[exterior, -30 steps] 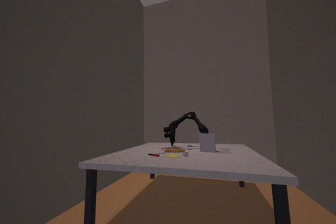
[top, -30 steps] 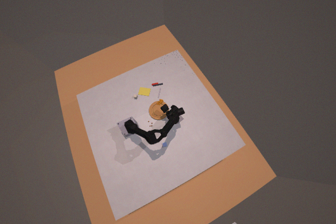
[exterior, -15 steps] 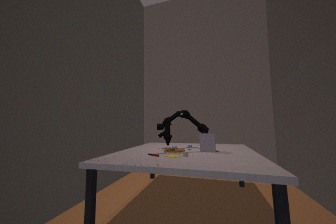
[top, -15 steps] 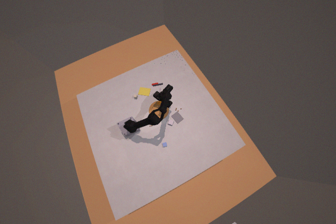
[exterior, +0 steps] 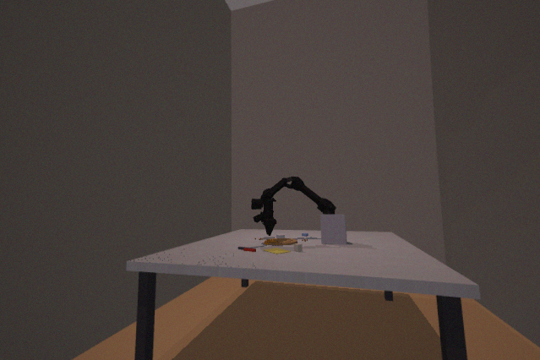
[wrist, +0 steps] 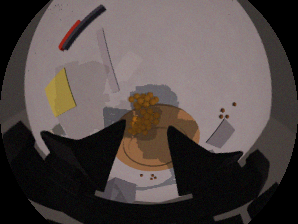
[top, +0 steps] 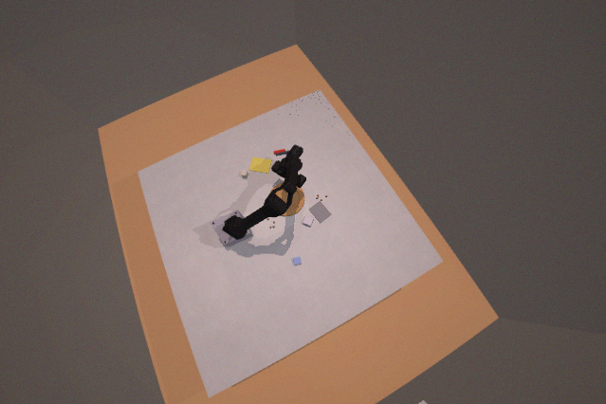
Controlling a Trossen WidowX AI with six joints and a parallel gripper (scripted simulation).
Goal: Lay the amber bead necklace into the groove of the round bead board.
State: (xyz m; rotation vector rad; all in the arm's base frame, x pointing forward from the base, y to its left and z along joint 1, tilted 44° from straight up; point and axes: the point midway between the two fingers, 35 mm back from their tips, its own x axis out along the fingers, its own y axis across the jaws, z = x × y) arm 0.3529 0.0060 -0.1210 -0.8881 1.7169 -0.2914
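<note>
The round bead board lies 6 cm behind my gripper tip, 7 cm to the right of it and 4 cm below it. From my gripper tip the other things lie so: thin grey bar 4 cm ahead, 11 cm to the left, 5 cm below; then yellow pad 9 cm behind, 20 cm to the left, 5 cm below; then red-handled tool 6 cm ahead, 21 cm to the left, 5 cm below.
</note>
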